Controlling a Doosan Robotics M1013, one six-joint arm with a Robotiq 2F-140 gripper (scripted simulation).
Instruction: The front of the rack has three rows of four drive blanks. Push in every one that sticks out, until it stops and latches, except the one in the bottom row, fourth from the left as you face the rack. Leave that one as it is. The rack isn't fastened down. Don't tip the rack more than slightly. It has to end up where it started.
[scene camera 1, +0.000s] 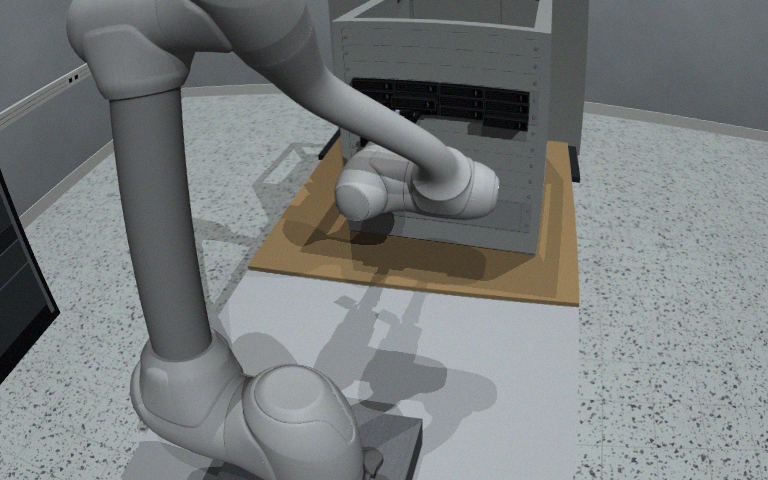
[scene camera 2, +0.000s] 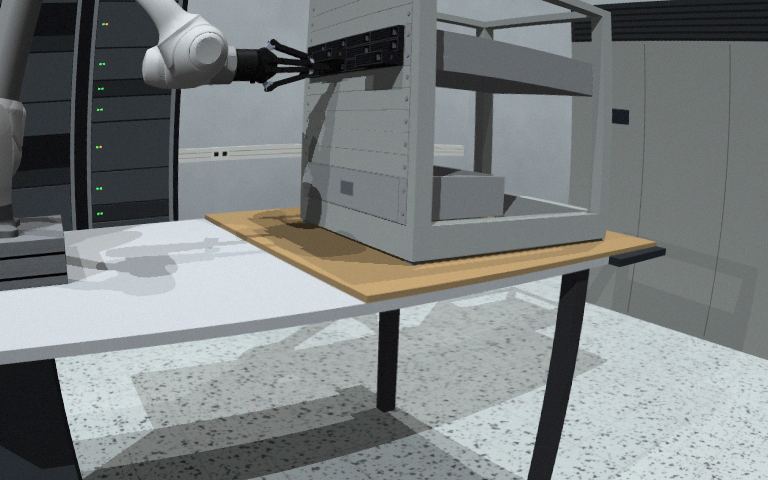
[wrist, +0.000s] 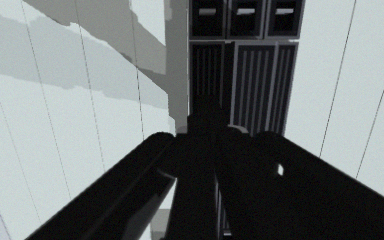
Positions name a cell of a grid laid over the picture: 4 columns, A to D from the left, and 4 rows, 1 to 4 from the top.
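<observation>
My gripper (scene camera 2: B1) is visible, and the wrist view also shows the gripper (wrist: C2). A grey rack (scene camera 1: C1) appears; the wrist view shows the rack (wrist: A2) too. Also visible: a ribbed drive blank (wrist: C1) and a ribbed drive blank (scene camera 2: C1).
</observation>
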